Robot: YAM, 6 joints.
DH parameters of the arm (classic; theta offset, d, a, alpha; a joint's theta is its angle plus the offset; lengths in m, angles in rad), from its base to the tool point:
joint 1: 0 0.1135 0.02 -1.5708
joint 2: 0 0 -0.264 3.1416
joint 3: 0.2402 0 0.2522 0
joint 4: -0.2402 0 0.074 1.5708
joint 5: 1.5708 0 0 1.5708
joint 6: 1.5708 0.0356 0 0
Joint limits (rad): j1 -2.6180..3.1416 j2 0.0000..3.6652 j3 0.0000..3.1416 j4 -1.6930..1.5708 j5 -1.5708..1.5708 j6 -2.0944..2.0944
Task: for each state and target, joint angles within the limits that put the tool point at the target. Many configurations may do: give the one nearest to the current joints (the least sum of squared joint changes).
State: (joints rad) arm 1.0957 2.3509 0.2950 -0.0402 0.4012 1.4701
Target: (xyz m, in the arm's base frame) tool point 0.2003 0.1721 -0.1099
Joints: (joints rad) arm 0.7634 2.6059 0.8686 0.1486 0.4087 1.4701
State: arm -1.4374 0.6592 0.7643 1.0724 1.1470 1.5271
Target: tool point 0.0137 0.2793 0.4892
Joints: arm -1.7302 0.2288 1.4629 1.1246 1.0453 1.5271
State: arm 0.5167 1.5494 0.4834 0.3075 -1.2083 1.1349
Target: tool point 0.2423 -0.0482 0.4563
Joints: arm -0.3259 1.1799 1.1736 0.4714 -1.1116 1.1349
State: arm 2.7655 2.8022 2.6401 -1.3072 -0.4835 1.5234
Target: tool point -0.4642 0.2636 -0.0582
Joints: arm 2.5961 3.1613 2.6787 -1.0427 -0.4498 1.5234
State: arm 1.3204 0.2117 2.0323 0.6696 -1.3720 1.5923
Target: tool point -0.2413 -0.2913 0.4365
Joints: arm 0.9726 0.1021 1.7594 0.6610 -1.4572 1.5923
